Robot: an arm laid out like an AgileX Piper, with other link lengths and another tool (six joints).
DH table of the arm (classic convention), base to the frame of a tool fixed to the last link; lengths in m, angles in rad. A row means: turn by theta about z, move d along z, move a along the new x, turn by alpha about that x. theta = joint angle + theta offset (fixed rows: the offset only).
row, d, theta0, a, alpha
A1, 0.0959, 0, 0, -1.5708
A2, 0, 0.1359, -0.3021, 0
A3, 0, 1.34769, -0.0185, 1.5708
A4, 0.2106, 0, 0, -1.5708
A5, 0, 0, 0, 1.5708
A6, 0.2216, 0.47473, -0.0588, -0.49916
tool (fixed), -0.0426, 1.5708, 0, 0
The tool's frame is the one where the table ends.
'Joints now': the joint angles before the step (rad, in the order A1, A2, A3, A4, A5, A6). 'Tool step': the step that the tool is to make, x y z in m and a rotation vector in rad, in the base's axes. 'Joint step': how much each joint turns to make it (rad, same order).
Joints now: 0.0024 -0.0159 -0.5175 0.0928 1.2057 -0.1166
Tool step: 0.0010 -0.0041 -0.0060 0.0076 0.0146 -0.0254
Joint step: 0.0001 0.0000 0.0195 -0.0179 -0.0069 0.0265
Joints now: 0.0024 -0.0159 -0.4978 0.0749 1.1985 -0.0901
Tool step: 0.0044 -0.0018 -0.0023 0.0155 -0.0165 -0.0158
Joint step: -0.0002 -0.0002 0.0290 -0.0034 -0.0467 0.0197
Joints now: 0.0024 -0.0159 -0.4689 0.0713 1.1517 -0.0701
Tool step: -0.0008 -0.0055 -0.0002 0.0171 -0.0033 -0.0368
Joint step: -0.0002 0.0002 0.0015 -0.0232 -0.0074 0.0435
